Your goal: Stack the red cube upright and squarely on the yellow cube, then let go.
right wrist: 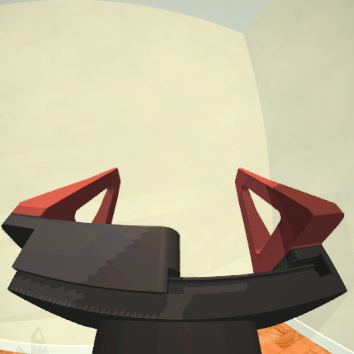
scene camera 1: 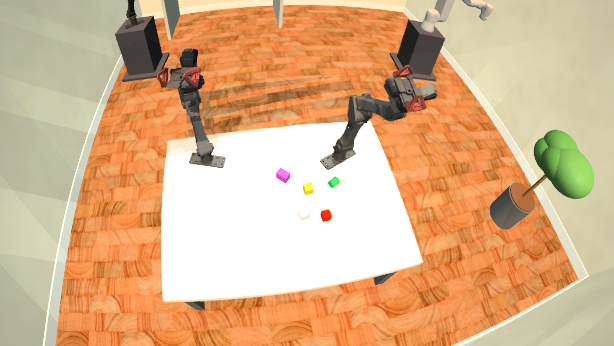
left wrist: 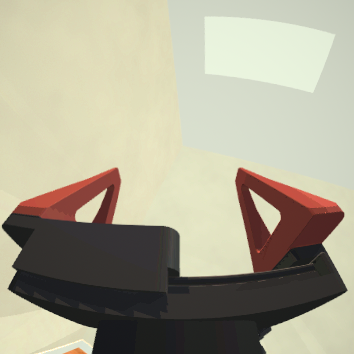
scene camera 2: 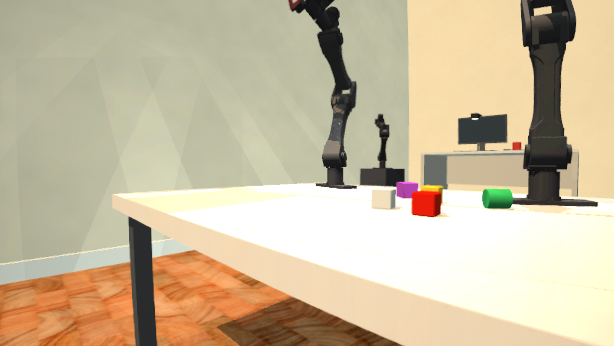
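The red cube (scene camera 1: 326,215) (scene camera 2: 426,204) lies flat on the white table, apart from the yellow cube. The yellow cube (scene camera 1: 308,188) (scene camera 2: 433,188) also lies on the table; in scene camera 2 it is partly hidden behind the red one. My left gripper (scene camera 1: 410,89) (left wrist: 177,173) is open and empty, raised beyond the table's far edge at the upper right of scene camera 1. My right gripper (scene camera 1: 178,78) (right wrist: 177,174) is open and empty, raised beyond the far edge at the upper left. Both are far from the cubes.
A white cube (scene camera 1: 304,215) (scene camera 2: 383,199) lies beside the red cube. A green cylinder (scene camera 1: 334,182) (scene camera 2: 497,198) lies on its side near the left arm's base. A magenta block (scene camera 1: 283,175) (scene camera 2: 407,189) lies beyond the yellow cube. A potted plant (scene camera 1: 510,209) stands right of the table (scene camera 1: 225,250).
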